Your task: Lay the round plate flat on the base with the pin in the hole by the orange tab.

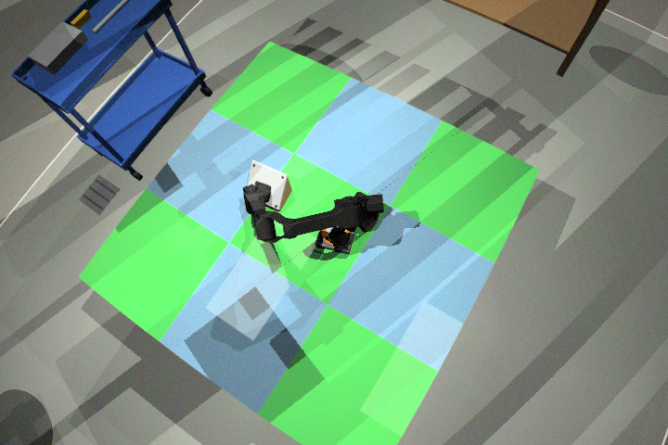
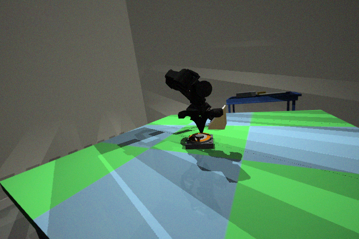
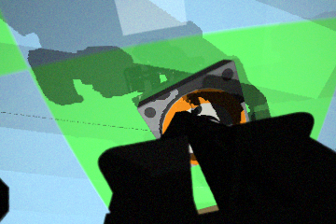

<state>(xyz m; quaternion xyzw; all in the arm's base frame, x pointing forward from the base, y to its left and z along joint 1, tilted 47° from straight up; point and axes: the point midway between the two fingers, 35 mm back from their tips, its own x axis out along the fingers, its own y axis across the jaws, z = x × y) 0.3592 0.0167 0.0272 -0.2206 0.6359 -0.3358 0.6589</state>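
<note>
Now: gripper tip 50 mm past the base, 20 mm to the left of it and 50 mm above it.
</note>
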